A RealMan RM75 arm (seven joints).
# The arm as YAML. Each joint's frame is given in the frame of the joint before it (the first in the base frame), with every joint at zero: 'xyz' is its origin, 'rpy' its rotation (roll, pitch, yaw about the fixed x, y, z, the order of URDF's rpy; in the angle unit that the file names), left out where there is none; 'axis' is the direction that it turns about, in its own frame. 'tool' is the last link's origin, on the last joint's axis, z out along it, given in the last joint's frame.
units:
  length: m
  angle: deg
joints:
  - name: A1
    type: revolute
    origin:
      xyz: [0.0, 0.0, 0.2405]
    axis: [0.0, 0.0, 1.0]
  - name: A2
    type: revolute
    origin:
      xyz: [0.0, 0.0, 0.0]
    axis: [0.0, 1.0, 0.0]
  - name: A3
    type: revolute
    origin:
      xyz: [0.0, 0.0, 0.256]
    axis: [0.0, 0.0, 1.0]
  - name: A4
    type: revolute
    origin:
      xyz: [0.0, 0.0, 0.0]
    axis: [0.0, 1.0, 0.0]
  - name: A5
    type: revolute
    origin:
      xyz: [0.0, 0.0, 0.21]
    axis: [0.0, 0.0, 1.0]
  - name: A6
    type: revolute
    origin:
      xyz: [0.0, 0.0, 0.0]
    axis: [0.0, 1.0, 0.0]
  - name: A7
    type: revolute
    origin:
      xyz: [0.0, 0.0, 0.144]
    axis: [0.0, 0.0, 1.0]
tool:
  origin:
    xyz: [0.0, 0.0, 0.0]
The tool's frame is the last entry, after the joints.
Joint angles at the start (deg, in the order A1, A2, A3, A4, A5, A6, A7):
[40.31 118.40 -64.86 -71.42 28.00 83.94 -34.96]
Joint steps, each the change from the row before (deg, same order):
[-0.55 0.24 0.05 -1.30 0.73 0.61 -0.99]
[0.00 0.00 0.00 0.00 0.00 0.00 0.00]
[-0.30 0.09 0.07 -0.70 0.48 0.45 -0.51]
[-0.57 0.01 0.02 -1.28 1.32 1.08 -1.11]
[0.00 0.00 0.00 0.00 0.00 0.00 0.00]
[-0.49 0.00 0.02 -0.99 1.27 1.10 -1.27]
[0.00 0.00 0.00 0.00 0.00 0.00 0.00]
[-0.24 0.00 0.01 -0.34 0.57 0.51 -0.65]
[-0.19 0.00 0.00 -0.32 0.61 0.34 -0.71]
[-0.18 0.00 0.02 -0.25 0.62 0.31 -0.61]
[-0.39 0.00 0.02 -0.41 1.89 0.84 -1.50]
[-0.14 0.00 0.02 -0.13 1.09 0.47 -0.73]
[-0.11 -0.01 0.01 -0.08 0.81 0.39 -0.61]
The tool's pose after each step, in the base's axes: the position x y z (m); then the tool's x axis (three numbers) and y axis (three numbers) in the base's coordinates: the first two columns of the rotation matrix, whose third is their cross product. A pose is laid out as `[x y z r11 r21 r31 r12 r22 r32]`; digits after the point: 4 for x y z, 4 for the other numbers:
[0.1824 0.3974 0.0395 0.7216 -0.6922 0.0080 -0.5896 -0.6206 -0.5168]
[0.1824 0.3974 0.0395 0.7216 -0.6922 0.0080 -0.5896 -0.6206 -0.5168]
[0.1811 0.3958 0.0402 0.7286 -0.6849 0.0075 -0.5861 -0.6290 -0.5108]
[0.1783 0.3923 0.0414 0.7435 -0.6687 0.0088 -0.5780 -0.6493 -0.4943]
[0.1783 0.3923 0.0414 0.7435 -0.6687 0.0088 -0.5780 -0.6493 -0.4943]
[0.1761 0.3887 0.0421 0.7583 -0.6518 0.0137 -0.5683 -0.6712 -0.4760]
[0.1761 0.3887 0.0421 0.7583 -0.6518 0.0137 -0.5683 -0.6712 -0.4760]
[0.1756 0.3869 0.0421 0.7645 -0.6443 0.0172 -0.5637 -0.6814 -0.4668]
[0.1746 0.3856 0.0421 0.7727 -0.6345 0.0189 -0.5573 -0.6923 -0.4585]
[0.1737 0.3843 0.0421 0.7794 -0.6263 0.0193 -0.5526 -0.7015 -0.4499]
[0.1710 0.3809 0.0410 0.7956 -0.6056 0.0180 -0.5431 -0.7260 -0.4220]
[0.1692 0.3791 0.0402 0.8037 -0.5949 0.0160 -0.5387 -0.7387 -0.4051]
[0.1680 0.3777 0.0396 0.8100 -0.5862 0.0153 -0.5345 -0.7487 -0.3921]

